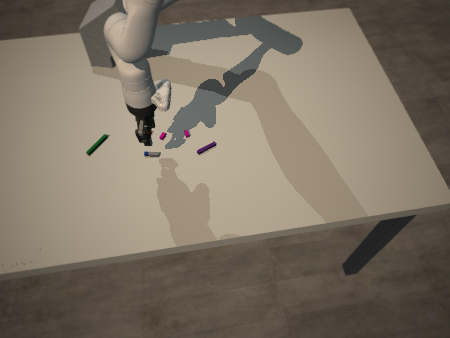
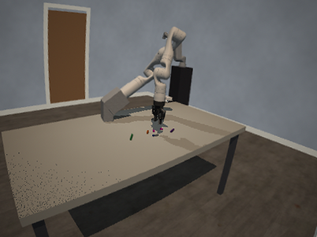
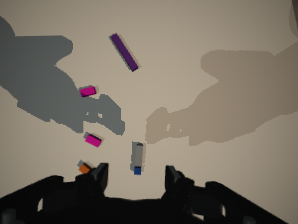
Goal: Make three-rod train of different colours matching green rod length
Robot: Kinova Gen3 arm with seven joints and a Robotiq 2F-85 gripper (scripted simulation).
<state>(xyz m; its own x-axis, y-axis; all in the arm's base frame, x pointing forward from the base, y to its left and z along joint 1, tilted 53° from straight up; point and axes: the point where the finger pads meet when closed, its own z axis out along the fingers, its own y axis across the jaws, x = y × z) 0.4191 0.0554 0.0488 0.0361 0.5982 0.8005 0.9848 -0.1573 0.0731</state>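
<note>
Now: hand 70 mm past the orange rod, 30 mm to the left of it and 100 mm above it. Also, from my hand: grey rod: 100 mm below; then purple rod: 20 mm behind, 150 mm to the left, 100 mm below; then blue rod: 20 mm to the right, 100 mm below.
</note>
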